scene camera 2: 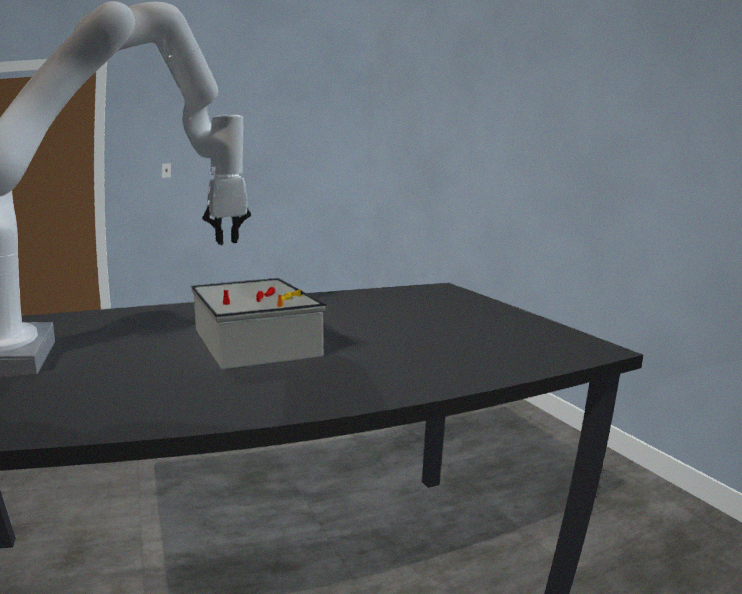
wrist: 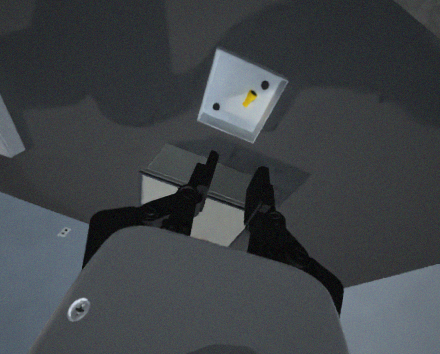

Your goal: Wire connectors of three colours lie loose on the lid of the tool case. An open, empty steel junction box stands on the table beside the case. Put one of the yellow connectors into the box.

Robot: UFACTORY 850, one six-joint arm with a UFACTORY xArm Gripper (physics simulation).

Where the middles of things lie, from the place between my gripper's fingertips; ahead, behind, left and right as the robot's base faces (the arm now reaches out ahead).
Scene:
My hand is 1 cm past the steel junction box [wrist: 232,76], 1 cm to the right of it and 17 cm above it. Also, from my hand: tool case [scene camera 2: 244,333] (1 cm ahead, 28 cm to the right, 13 cm below).

